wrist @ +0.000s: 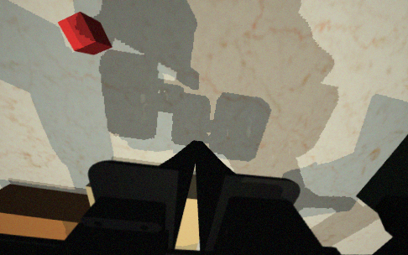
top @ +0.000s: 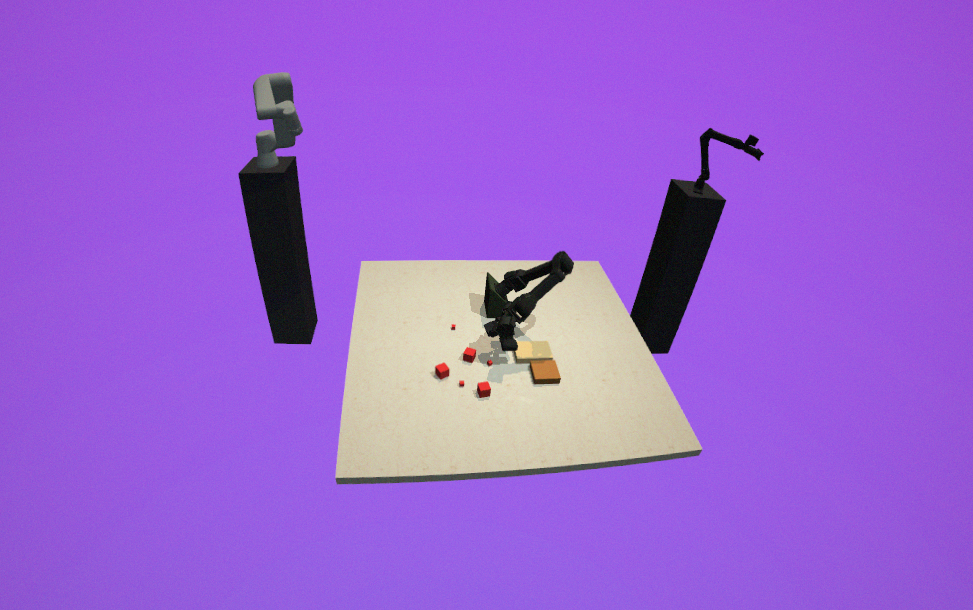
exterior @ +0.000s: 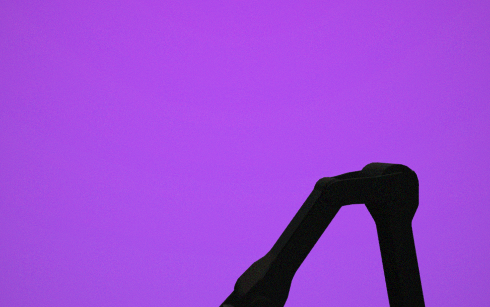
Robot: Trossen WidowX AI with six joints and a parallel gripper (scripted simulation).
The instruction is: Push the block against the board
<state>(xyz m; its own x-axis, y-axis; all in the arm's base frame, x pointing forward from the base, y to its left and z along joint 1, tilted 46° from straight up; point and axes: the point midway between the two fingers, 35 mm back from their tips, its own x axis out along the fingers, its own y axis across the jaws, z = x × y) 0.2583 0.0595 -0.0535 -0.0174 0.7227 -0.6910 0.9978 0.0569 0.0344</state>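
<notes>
Right now my gripper tip is 3 cm short of the pale tan board, 12 cm to the right of it and 1 cm below it. The rest, counted from my gripper tip: orange piece 15 cm ahead, 15 cm to the left, 1 cm above.
</notes>
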